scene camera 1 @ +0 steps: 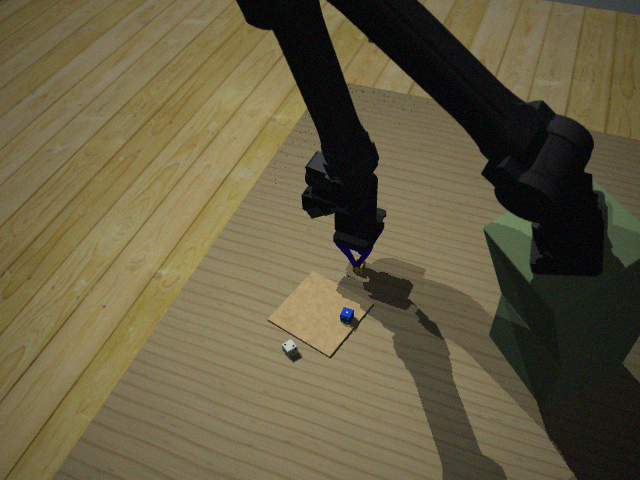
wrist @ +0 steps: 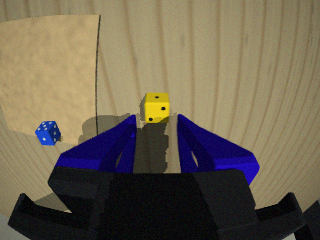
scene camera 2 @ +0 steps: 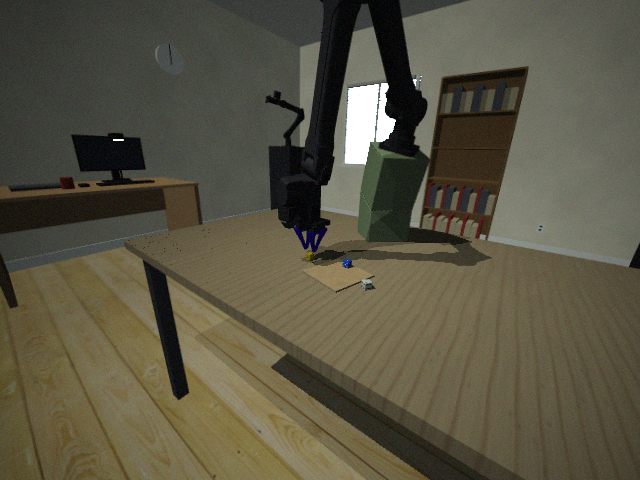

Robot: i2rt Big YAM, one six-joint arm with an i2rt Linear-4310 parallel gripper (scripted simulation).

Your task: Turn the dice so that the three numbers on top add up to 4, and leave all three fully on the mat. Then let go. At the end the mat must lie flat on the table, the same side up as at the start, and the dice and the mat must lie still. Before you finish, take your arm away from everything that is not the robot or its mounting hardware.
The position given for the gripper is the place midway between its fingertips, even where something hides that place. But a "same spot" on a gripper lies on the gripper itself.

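Scene camera 1 shows the gripper and a tan mat. The gripper is visible in the wrist view [156, 121], and the tan mat is visible in the wrist view [56, 56]. Scene camera 2 shows the gripper and the mat too. For the gripper, [scene camera 1: 335, 243] and [scene camera 2: 311, 232] are the same spot. For the tan mat, [scene camera 1: 310, 308] and [scene camera 2: 333, 275] are likewise the same spot.
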